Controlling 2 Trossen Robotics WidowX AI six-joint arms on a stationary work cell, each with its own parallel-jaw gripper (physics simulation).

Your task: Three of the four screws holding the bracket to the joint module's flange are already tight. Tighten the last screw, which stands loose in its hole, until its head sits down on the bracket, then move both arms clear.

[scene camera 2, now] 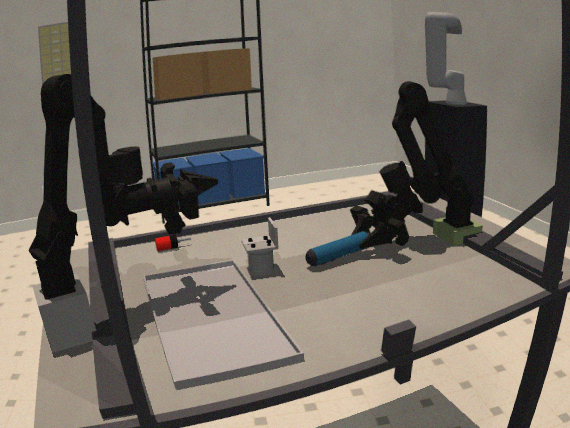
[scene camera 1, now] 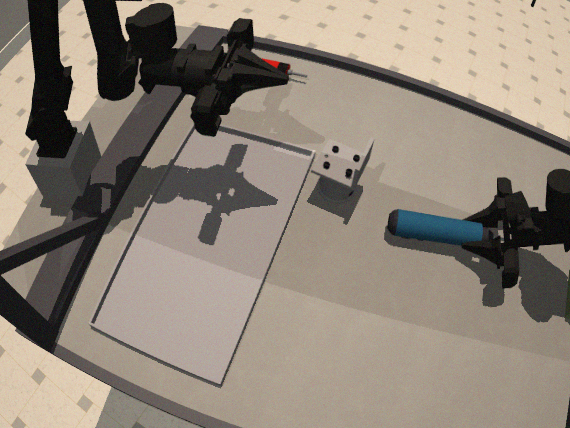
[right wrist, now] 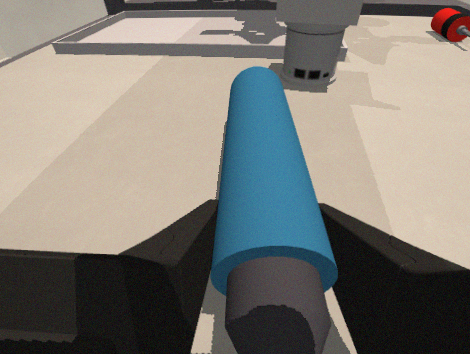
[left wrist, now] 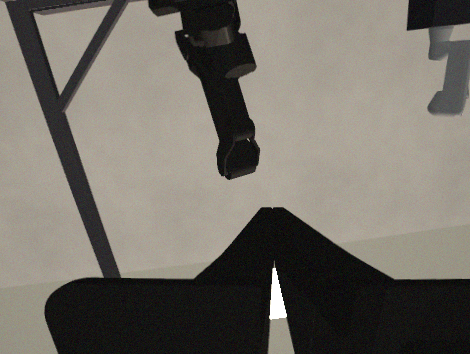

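Pixels of known places: left gripper, fingertip midpoint: [scene camera 2: 217, 180] [scene camera 1: 288, 79] [left wrist: 271, 218]; right gripper, fingertip midpoint: [scene camera 2: 354, 244] [scene camera 1: 461, 234] [right wrist: 265, 211]; left arm's base, origin of the base link: [scene camera 2: 58, 289] [scene camera 1: 56, 142]; right arm's base, origin of the base link: [scene camera 2: 458, 222].
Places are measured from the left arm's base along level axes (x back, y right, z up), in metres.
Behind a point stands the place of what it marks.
Note:
The pale bracket [scene camera 1: 342, 161] {x -0.473, y -0.034, z -0.035 m} [scene camera 2: 272, 234] {x -0.496, y -0.016, z -0.017 m} [right wrist: 320, 12] {x -0.506, y -0.023, z -0.033 m} sits on the grey joint module [scene camera 1: 334, 190] {x -0.466, y -0.004, z -0.071 m} [scene camera 2: 261, 263] {x -0.459, y -0.008, z -0.074 m} [right wrist: 312, 50] {x -0.499, y -0.024, z -0.066 m}. Four dark screw heads show on it; I cannot tell which stands higher. My right gripper [scene camera 1: 465, 232] {x -0.682, y 0.047, z -0.073 m} [scene camera 2: 359, 240] {x -0.682, y 0.047, z -0.073 m} [right wrist: 265, 211] {x -0.682, y 0.047, z -0.073 m} is shut on a blue cylindrical tool [scene camera 1: 435, 226] {x -0.627, y 0.050, z -0.053 m} [scene camera 2: 335, 249] {x -0.615, y 0.059, z -0.062 m} [right wrist: 260, 135] {x -0.659, y 0.047, z -0.050 m} with dark ends, held roughly level and low over the table, apart from the module; contact with the table is unclear. My left gripper [scene camera 1: 288, 77] {x -0.383, y -0.036, z 0.125 m} [scene camera 2: 216, 181] {x -0.383, y -0.036, z 0.125 m} [left wrist: 271, 218] {x -0.383, y -0.036, z 0.125 m} is shut, empty and well above the table, away from the bracket.
A red and black tool [scene camera 1: 270, 63] {x -0.332, y -0.289, z -0.068 m} [scene camera 2: 164, 243] {x -0.329, y -0.277, z -0.079 m} [right wrist: 450, 24] {x -0.362, y -0.270, z -0.079 m} with a metal shaft lies at the back left. A shallow pale tray [scene camera 1: 175, 300] {x -0.254, y 0.197, z -0.098 m} [scene camera 2: 225, 340] {x -0.259, y 0.189, z -0.098 m} [right wrist: 150, 49] {x -0.373, y 0.163, z -0.094 m} lies beside the module. Dark frame posts [scene camera 2: 92, 175] {x -0.051, y 0.327, z 0.271 m} [left wrist: 65, 140] {x -0.880, y 0.480, z 0.198 m} rise at the table's edge.

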